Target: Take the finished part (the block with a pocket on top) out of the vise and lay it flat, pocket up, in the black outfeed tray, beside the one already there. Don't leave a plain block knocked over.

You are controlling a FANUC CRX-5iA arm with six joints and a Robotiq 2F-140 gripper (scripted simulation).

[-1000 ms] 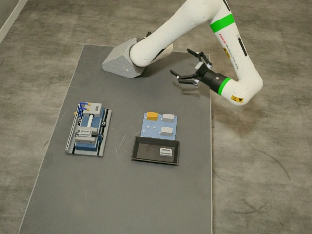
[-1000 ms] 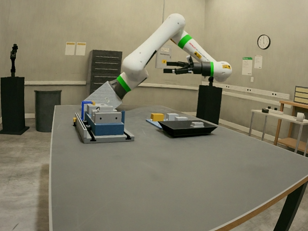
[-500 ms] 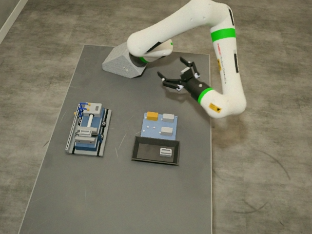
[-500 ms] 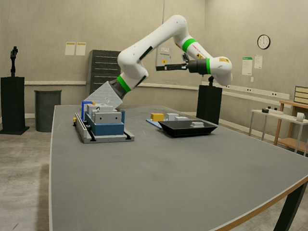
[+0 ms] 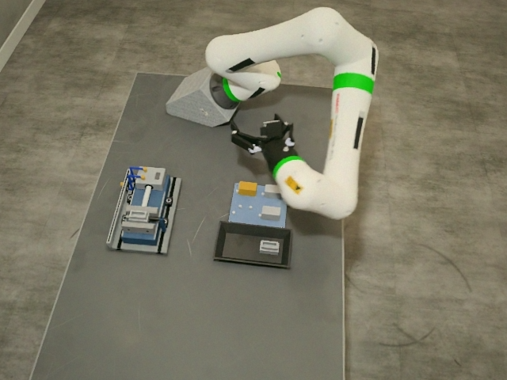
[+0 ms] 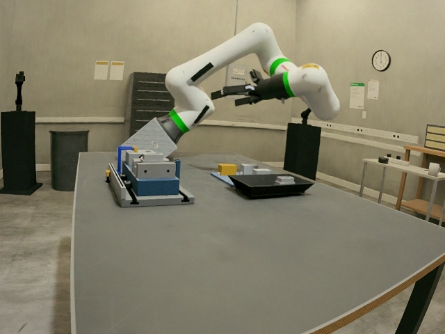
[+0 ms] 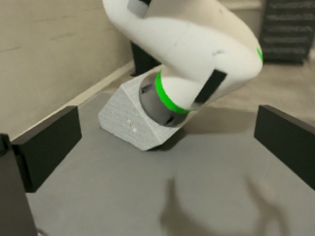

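Now: hand 340 mm short of the pocketed block, 270 mm to the left of it and 180 mm above it. From my hand the other things lie so: orange block 80 mm ahead, 10 mm to the left, 260 mm below; light blue plate 120 mm ahead, 60 mm to the left, 280 mm below; screw rod 250 mm ahead, 290 mm to the right, 200 mm below.
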